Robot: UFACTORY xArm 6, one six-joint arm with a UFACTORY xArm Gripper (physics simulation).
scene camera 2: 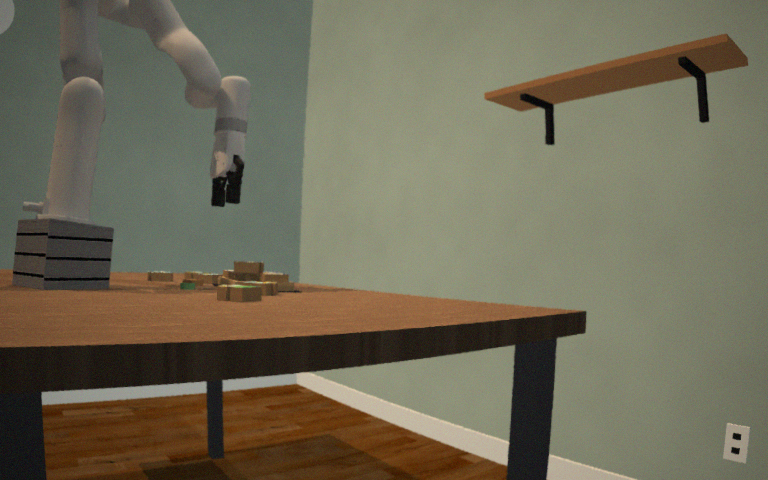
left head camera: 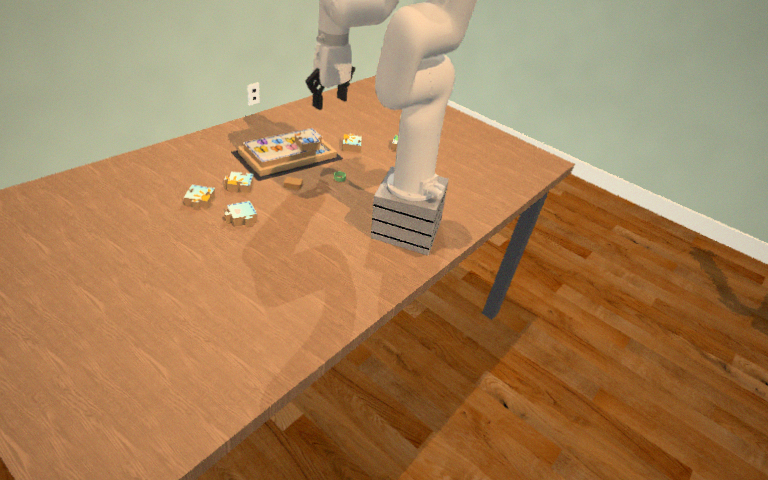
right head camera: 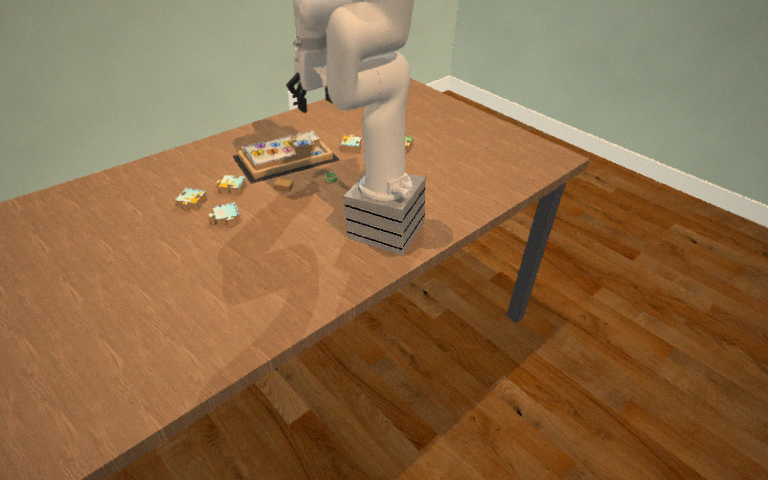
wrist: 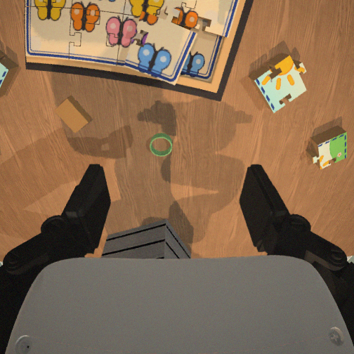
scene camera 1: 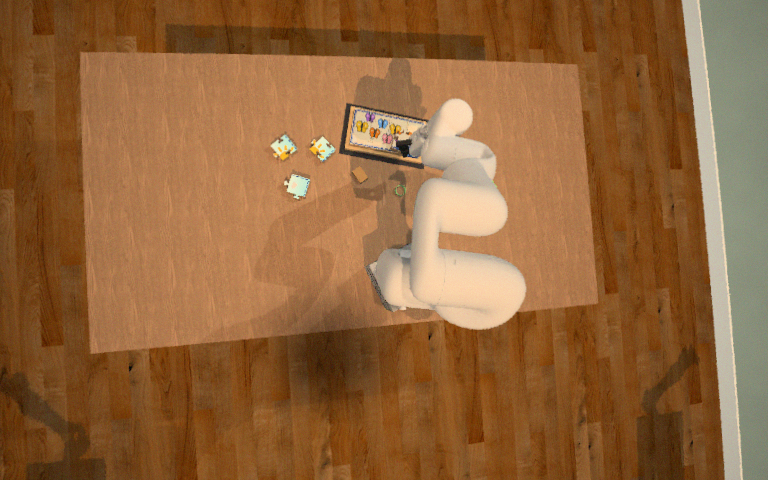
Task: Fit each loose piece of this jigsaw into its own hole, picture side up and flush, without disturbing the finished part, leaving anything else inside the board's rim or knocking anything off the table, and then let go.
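Pixels of known places: gripper, between the fingertips: [scene camera 2: 225,204] [left head camera: 329,103] [right head camera: 316,106] [scene camera 1: 419,152]; arm's base, origin of its link: [scene camera 2: 65,223] [left head camera: 412,186] [right head camera: 385,186].
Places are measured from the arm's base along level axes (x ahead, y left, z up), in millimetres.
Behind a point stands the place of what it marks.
Observation:
The butterfly jigsaw board has a pale wooden rim [left head camera: 294,164] {z -119, x 381, y 48 mm} [right head camera: 288,165] {z -114, x 380, y 48 mm} [scene camera 1: 373,153] {z -110, x 382, y 63 mm} and sits on a dark base. A loose piece with a blue butterfly [wrist: 155,59] [left head camera: 308,142] {z -68, x 388, y -8 mm} [right head camera: 303,147] {z -75, x 383, y -8 mm} [scene camera 2: 248,267] {z -79, x 404, y -49 mm} lies on top at the board's right front, raised and askew, over neighbouring pieces. Beside it in the wrist view, a lower recess with a printed blue butterfly [wrist: 194,62] is partly covered. Orange butterfly parts show near the raised piece; their exact stacking is unclear. My gripper [wrist: 175,182] [left head camera: 330,103] {z 60, x 345, y -38 mm} [scene camera 2: 225,203] {z 60, x 345, y -38 mm} is open and empty, high above the table.
Sky-coloured pieces [wrist: 287,82] [left head camera: 199,195] {z -106, x 381, y 343 mm} [left head camera: 238,181] {z -107, x 382, y 231 mm} [left head camera: 240,212] {z -107, x 269, y 305 mm} and a piece with green [wrist: 334,150] lie on the table around the board. A wooden block [wrist: 73,114] [scene camera 1: 359,174] {z -116, x 315, y 108 mm} and a green ring [wrist: 161,154] lie between the board and my base [left head camera: 404,220] {z -49, x -40, y 64 mm}.

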